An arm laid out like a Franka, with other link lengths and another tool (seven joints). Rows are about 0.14 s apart.
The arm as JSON. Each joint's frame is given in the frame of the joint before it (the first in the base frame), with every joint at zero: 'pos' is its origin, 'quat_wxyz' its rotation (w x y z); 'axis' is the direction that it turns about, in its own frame. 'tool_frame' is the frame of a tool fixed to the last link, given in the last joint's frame.
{
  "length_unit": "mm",
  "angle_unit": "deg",
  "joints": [
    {
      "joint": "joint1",
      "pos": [
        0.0,
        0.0,
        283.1
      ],
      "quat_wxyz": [
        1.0,
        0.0,
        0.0,
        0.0
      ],
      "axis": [
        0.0,
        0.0,
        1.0
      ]
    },
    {
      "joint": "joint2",
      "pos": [
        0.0,
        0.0,
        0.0
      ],
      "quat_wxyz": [
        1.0,
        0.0,
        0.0,
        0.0
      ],
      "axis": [
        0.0,
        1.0,
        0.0
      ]
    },
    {
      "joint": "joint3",
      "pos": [
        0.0,
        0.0,
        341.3
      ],
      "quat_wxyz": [
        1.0,
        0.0,
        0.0,
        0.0
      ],
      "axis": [
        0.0,
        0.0,
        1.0
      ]
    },
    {
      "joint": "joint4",
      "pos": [
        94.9,
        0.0,
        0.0
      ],
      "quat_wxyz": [
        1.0,
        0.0,
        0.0,
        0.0
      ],
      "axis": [
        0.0,
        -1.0,
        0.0
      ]
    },
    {
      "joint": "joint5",
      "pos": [
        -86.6,
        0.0,
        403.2
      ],
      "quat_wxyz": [
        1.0,
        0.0,
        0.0,
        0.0
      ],
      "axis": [
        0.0,
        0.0,
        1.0
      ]
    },
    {
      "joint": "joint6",
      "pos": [
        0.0,
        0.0,
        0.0
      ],
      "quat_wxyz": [
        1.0,
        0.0,
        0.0,
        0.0
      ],
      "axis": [
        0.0,
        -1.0,
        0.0
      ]
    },
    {
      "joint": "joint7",
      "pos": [
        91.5,
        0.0,
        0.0
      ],
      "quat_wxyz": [
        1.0,
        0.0,
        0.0,
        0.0
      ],
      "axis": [
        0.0,
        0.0,
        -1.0
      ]
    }
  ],
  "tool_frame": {
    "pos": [
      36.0,
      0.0,
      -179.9
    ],
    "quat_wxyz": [
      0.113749,
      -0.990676,
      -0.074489,
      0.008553
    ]
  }
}
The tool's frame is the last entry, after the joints.
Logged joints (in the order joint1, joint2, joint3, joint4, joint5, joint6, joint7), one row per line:
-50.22 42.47 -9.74 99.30 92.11 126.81 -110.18
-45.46 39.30 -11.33 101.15 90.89 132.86 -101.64
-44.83 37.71 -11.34 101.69 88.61 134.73 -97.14
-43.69 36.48 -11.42 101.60 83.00 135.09 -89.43
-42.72 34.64 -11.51 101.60 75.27 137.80 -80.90
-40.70 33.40 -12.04 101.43 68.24 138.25 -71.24
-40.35 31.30 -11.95 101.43 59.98 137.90 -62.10
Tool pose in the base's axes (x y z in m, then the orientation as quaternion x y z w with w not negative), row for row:
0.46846 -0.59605 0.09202 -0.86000 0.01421 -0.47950 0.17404
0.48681 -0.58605 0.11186 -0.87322 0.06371 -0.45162 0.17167
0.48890 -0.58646 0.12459 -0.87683 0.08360 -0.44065 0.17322
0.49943 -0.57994 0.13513 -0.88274 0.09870 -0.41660 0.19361
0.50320 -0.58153 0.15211 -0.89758 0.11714 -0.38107 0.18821
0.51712 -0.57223 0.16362 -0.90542 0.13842 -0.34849 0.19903
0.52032 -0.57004 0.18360 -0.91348 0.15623 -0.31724 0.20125
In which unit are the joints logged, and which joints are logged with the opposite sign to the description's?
The joints are logged in degrees. Opposite sign: joint4.
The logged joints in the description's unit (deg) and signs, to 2 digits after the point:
-50.22 42.47 -9.74 -99.30 92.11 126.81 -110.18
-45.46 39.30 -11.33 -101.15 90.89 132.86 -101.64
-44.83 37.71 -11.34 -101.69 88.61 134.73 -97.14
-43.69 36.48 -11.42 -101.60 83.00 135.09 -89.43
-42.72 34.64 -11.51 -101.60 75.27 137.80 -80.90
-40.70 33.40 -12.04 -101.43 68.24 138.25 -71.24
-40.35 31.30 -11.95 -101.43 59.98 137.90 -62.10

